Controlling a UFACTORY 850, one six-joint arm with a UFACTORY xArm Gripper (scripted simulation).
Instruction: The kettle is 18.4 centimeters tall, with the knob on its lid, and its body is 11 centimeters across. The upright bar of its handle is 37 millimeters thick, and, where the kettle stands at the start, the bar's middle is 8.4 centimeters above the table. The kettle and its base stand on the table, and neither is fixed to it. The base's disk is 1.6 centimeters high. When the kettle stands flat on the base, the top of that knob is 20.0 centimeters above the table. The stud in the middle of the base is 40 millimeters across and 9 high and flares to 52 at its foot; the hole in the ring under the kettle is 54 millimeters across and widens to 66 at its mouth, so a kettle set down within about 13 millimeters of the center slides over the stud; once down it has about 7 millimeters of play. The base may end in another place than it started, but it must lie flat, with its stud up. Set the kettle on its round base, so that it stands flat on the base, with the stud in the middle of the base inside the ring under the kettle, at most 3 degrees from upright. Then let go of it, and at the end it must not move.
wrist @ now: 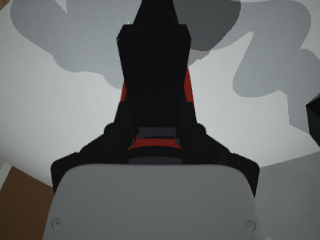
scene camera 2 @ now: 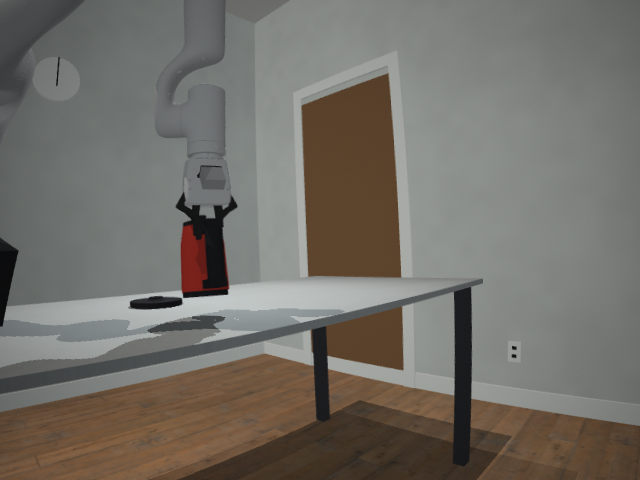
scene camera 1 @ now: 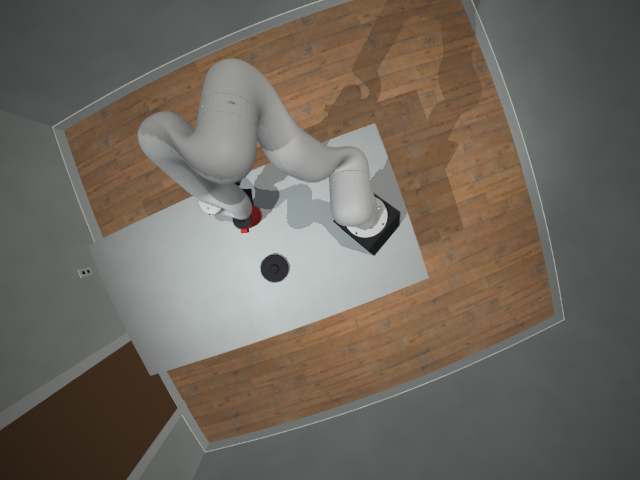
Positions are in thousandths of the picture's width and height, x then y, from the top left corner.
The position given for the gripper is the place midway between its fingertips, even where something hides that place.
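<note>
The gripper (scene camera 2: 326, 499) (wrist: 489, 415) is in view.
</note>
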